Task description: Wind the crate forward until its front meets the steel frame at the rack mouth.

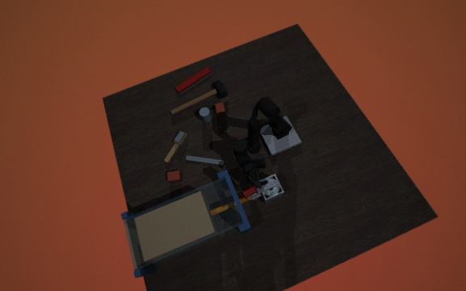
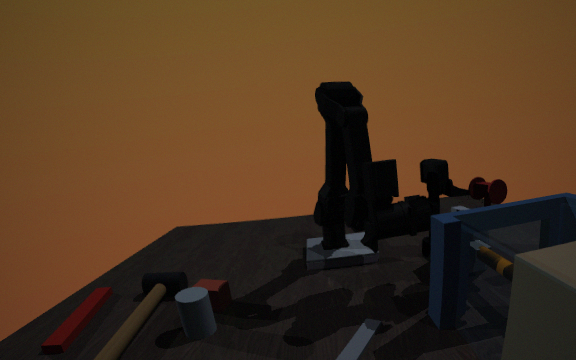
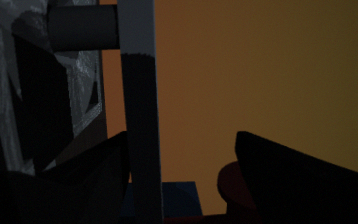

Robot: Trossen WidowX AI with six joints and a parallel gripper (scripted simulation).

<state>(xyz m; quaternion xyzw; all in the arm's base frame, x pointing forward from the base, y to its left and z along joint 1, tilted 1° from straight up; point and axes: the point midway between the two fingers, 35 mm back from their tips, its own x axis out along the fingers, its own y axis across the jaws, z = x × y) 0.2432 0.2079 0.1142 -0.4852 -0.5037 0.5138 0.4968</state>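
My gripper tip is now 1 cm short of the winch handle and 1 cm above it. The rest, counted from my gripper tip: red knob 5 cm ahead, 2 cm above; then blue steel frame 11 cm ahead, 1 cm to the right, 3 cm below; then winch 7 cm behind, 1 cm to the right, 11 cm below.
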